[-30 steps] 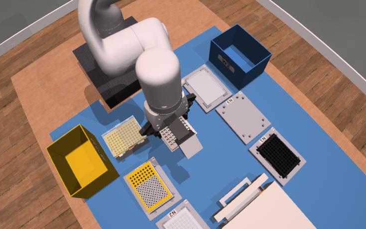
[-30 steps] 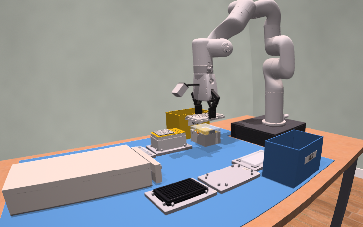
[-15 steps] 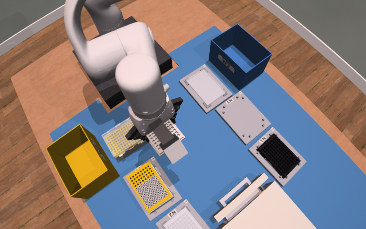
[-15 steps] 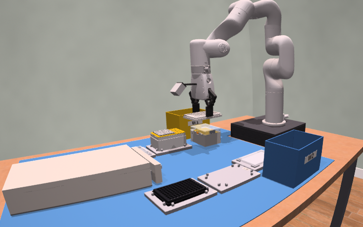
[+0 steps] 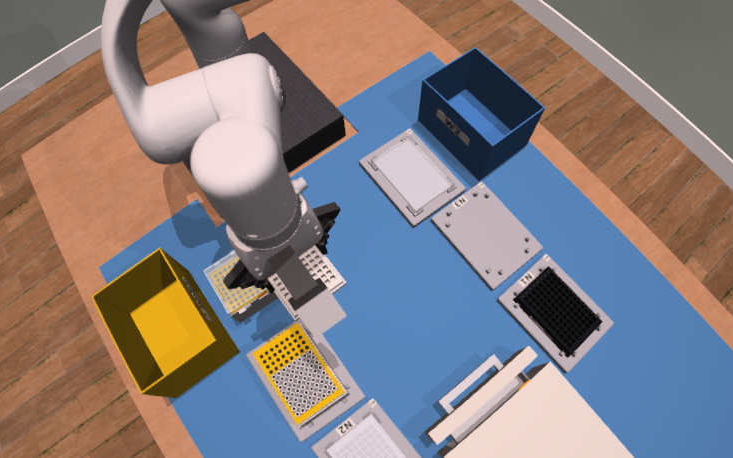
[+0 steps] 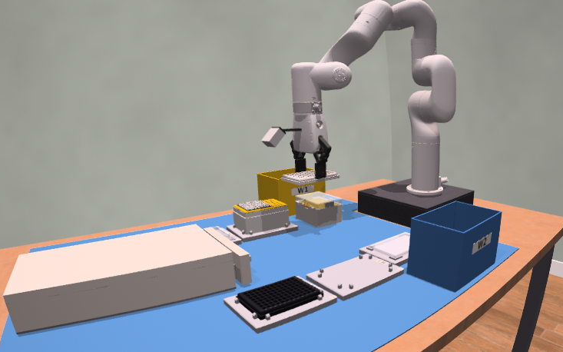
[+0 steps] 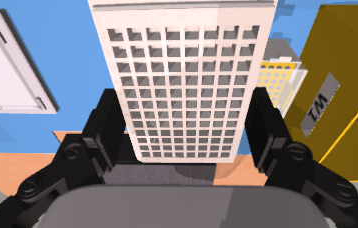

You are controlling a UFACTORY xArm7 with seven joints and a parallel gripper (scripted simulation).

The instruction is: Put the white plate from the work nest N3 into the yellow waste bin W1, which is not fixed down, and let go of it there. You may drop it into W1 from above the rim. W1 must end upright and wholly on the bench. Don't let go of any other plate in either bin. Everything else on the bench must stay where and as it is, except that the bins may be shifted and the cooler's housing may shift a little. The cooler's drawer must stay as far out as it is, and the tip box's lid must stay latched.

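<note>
Right now the yellow bin W1 is 3 cm behind my hand, 23 cm to the right of it and 12 cm below it. The rest, counted from my hand: flat white lid 12 cm behind, 26 cm to the left, 14 cm below; white plate 1 cm below; yellow tip rack 12 cm ahead, 7 cm to the right, 10 cm below.
</note>
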